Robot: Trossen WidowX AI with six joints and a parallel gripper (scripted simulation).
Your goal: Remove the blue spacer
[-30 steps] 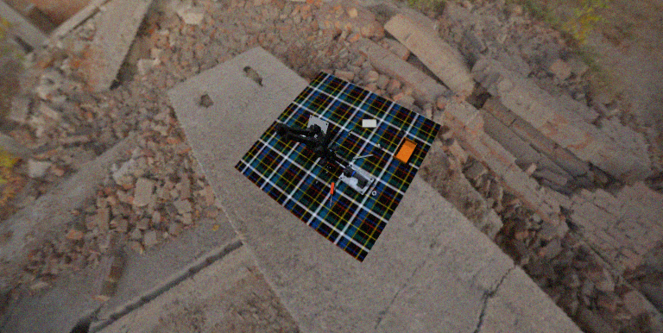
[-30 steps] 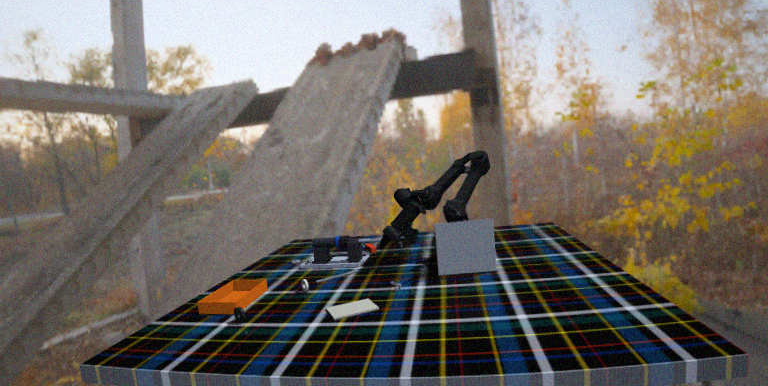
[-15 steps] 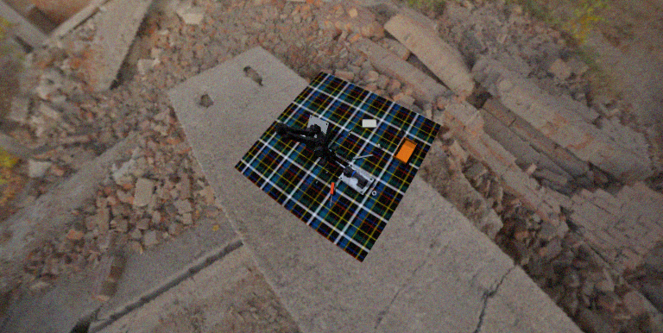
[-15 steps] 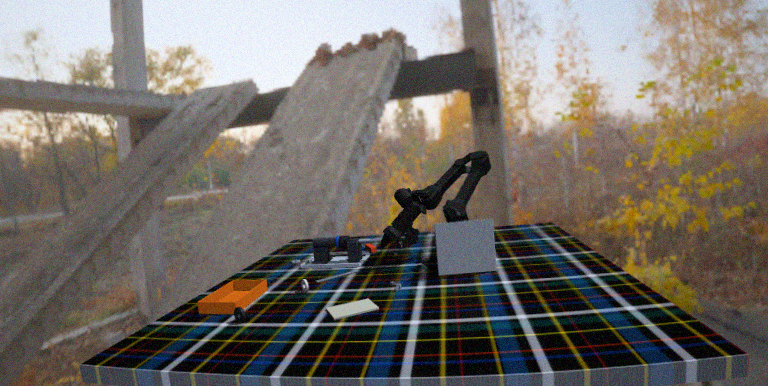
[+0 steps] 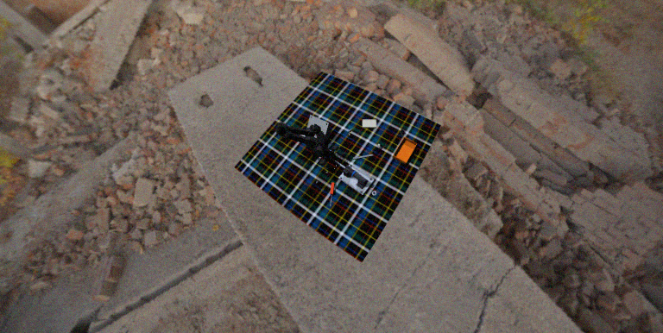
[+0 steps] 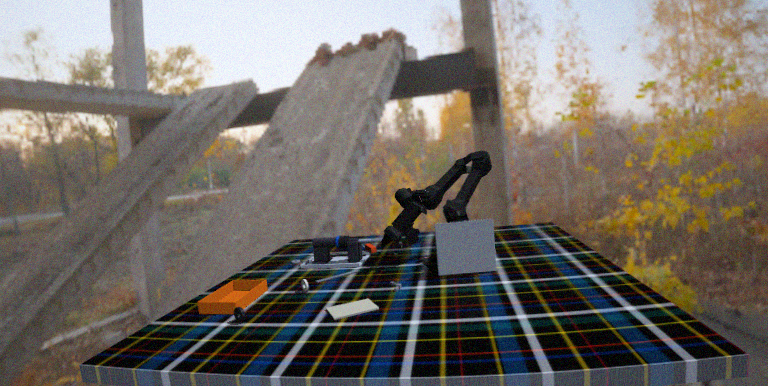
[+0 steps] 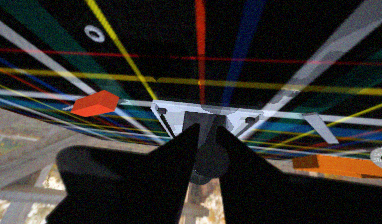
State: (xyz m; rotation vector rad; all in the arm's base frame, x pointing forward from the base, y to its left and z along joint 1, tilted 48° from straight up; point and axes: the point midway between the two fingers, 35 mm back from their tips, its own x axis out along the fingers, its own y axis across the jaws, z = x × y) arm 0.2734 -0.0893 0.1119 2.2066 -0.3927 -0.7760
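Right now my gripper tip is 60 mm short of the shaft and 20 mm below it. Also, from my gripper tip: orange tray 380 mm ahead, 400 mm to the left, 50 mm below; pale flat pad 470 mm to the left, 50 mm below; blue spacer 170 mm ahead, 10 mm to the right, 20 mm above.
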